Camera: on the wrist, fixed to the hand. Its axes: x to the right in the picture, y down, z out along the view.
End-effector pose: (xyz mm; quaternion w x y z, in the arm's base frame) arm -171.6 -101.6 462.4 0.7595 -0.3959 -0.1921 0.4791
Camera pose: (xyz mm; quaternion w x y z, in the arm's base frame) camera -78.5 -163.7 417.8 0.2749 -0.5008 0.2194 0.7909
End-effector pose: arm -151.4 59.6 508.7 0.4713 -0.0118 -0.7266 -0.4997
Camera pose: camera -85.4 -38.8 486.7 0.7825 -0.4163 -0.4566 -0.0767
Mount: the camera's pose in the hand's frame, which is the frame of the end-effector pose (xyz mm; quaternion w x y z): -7.3 -32.7 -115.7 0.7438 -0.0145 0.1463 0.6520
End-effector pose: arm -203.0 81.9 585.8 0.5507 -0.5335 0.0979 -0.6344
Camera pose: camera -314.5 46.4 557.3 0.8012 -0.2482 0.5105 -0.1895
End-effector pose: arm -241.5 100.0 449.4 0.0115 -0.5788 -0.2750 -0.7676
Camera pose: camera -352.2 75.2 408.8 0.5409 -0.4977 0.1857 -0.6521
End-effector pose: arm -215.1 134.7 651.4 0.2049 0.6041 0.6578 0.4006
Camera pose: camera -321.5 97.0 693.4 0.1963 -0.8166 -0.1196 -0.5295
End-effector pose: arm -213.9 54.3 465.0 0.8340 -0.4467 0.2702 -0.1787
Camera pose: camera -292.1 -34.4 442.0 0.6908 -0.1420 0.6168 0.3494
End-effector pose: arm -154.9 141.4 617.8 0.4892 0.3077 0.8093 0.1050
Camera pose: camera -264.5 126.4 665.5 0.1815 0.7341 0.4714 0.4538
